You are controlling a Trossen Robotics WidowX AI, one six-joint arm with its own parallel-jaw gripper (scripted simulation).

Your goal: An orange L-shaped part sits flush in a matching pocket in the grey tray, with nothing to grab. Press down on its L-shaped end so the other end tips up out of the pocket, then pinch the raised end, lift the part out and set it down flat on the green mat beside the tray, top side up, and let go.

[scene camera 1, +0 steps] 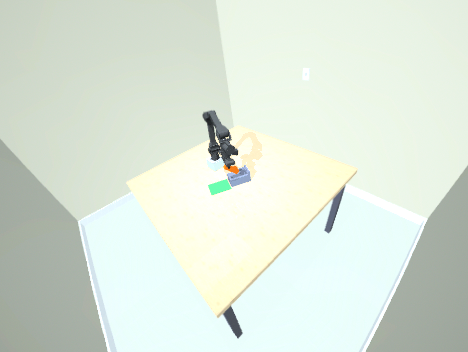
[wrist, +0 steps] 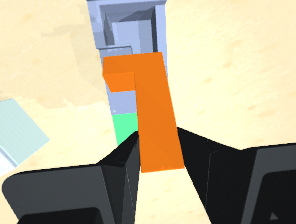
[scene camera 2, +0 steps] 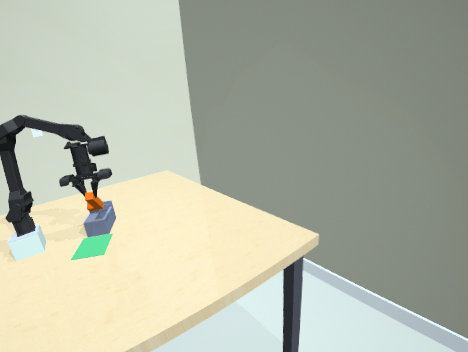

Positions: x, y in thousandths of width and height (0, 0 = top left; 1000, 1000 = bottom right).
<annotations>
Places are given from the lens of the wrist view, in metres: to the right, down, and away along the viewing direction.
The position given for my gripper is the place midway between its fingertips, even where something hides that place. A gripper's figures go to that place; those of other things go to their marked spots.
my gripper (wrist: 529, 600): 0.01, 0.02, 0.11
orange L-shaped part (wrist: 542, 672): 0.01, 0.03, 0.09
</annotations>
